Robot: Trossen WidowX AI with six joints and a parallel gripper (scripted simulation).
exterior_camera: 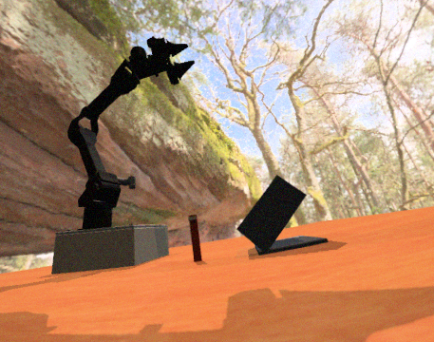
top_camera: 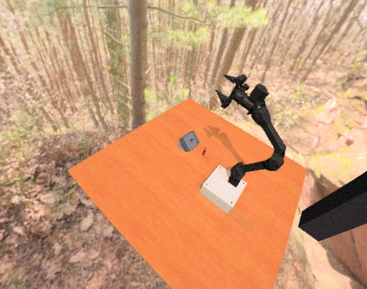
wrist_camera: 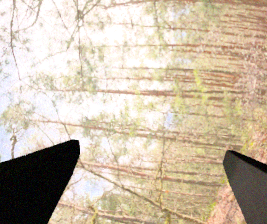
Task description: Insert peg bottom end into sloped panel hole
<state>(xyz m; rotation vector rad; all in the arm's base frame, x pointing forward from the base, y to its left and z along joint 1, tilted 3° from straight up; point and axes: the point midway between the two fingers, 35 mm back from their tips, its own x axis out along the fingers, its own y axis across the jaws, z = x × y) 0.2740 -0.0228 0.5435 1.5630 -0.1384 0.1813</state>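
My gripper tip is 57 cm above the red square-sided peg, 7 cm to the left of it and 3 cm past it. Also, from my gripper tip: flat foot plate (63 cm below, 12 cm ahead, 6 cm to the right); sloped panel (57 cm below, 10 cm ahead, 6 cm to the right).
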